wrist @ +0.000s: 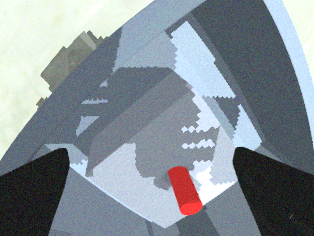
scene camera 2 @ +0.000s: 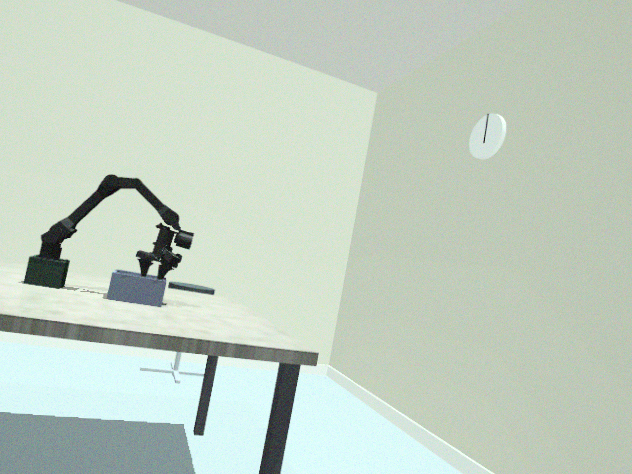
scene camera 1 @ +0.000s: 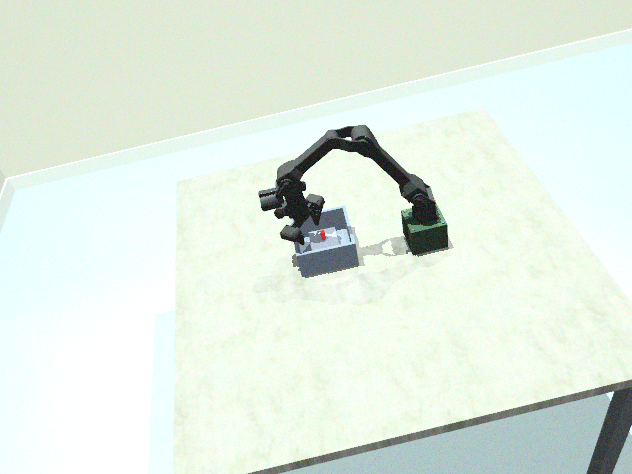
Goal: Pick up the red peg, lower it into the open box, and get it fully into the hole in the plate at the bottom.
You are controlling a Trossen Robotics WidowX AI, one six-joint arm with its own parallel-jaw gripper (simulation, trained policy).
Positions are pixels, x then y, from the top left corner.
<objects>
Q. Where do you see a grey-blue box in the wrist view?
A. At 246, 67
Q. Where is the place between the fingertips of the gripper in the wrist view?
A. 152, 157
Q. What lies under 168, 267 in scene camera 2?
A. The gripper.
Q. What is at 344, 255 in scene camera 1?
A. A grey-blue box.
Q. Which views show the gripper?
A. The wrist view, scene camera 2 and scene camera 1: all of them.
</objects>
